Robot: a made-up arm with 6 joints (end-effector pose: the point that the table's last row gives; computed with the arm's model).
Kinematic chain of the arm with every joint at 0, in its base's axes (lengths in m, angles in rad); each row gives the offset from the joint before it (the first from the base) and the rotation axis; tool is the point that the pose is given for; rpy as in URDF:
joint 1: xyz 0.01 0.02 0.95 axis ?
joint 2: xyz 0.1 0.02 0 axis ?
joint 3: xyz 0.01 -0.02 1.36 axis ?
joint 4: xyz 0 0 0.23 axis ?
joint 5: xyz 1.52 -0.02 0 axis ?
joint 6: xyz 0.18 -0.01 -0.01 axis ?
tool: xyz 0.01 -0.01 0 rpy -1.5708 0 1.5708
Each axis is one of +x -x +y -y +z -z.
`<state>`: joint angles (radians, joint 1 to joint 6).
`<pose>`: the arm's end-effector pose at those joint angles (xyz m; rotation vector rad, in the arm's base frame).
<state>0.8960 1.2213 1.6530 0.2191 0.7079 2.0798</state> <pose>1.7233 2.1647 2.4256 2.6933 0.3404 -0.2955</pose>
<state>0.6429 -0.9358 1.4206 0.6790 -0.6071 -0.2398</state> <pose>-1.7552 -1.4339 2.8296 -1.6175 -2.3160 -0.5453</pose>
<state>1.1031 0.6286 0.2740 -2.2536 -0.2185 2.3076</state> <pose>1.1342 2.3536 1.6768 -0.2758 -1.8232 2.2599</pose>
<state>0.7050 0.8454 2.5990 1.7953 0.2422 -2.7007</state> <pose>0.4244 0.4194 3.4800 -0.0259 2.8898 -0.1470</pose>
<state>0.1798 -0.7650 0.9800 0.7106 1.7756 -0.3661</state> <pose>-1.4691 -0.1540 3.3409 1.0225 0.7408 0.6606</pose>
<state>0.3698 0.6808 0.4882 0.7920 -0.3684 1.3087</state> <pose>2.5243 0.9176 1.8768 1.3761 -0.3796 -2.1146</pose>
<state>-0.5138 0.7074 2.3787 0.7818 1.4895 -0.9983</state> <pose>0.4539 -0.1074 3.4842 1.3207 0.9093 -0.5063</pose>
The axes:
joint 1: +z
joint 2: +y
joint 3: -y
joint 4: -x
joint 5: -y
joint 6: -x

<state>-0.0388 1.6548 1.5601 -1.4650 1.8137 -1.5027</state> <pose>2.9625 -0.2862 0.9032 0.4636 2.2428 2.0155</pose>
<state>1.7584 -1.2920 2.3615 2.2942 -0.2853 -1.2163</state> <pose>0.5142 -2.4653 0.2387 -0.2277 -0.9772 -1.6278</pose>
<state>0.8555 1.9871 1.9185 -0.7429 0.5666 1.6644</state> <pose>2.0692 2.2524 0.5605 -2.0533 -1.3527 1.7193</pose>
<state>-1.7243 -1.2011 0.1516 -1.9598 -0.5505 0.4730</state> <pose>0.2771 1.0201 3.1406 -2.0966 -1.7478 0.4760</pose>
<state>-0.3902 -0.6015 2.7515 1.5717 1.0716 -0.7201</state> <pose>-1.9592 1.0017 1.4744 1.3736 -0.6957 0.9162</pose>
